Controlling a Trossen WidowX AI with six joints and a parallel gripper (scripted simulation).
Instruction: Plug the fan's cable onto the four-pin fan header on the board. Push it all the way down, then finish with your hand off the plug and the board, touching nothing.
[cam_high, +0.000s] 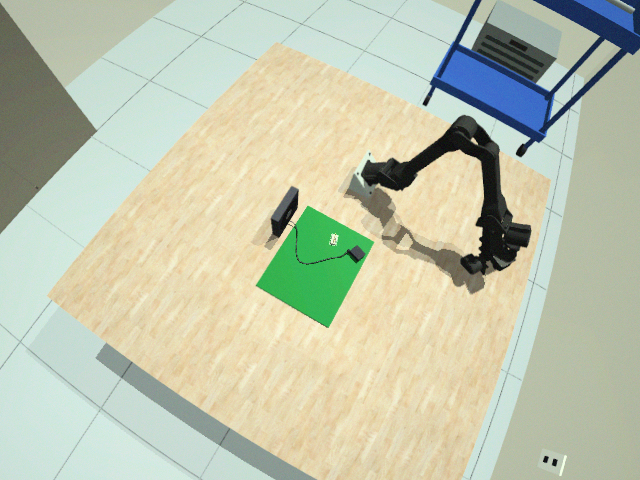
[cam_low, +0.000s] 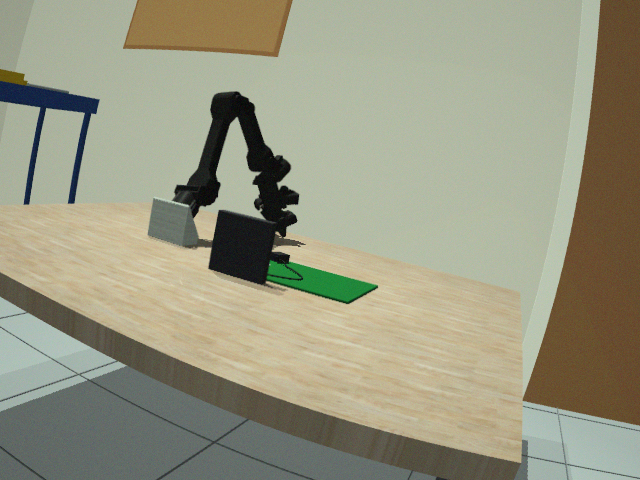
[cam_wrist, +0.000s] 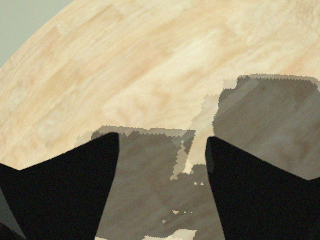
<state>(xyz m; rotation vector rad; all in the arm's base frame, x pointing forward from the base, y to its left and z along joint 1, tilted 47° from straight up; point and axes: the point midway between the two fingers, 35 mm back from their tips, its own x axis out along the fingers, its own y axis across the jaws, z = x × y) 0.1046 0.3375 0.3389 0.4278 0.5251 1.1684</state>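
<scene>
The dark fan plug is 420 mm to the right of my gripper tip and 140 mm ahead of it. Round my gripper tip: green board 520 mm to the right, 220 mm ahead, 20 mm below; then white four-pin header 510 mm to the right, 130 mm ahead, 10 mm below; then black fan 660 mm to the right, 140 mm ahead, 50 mm above.
</scene>
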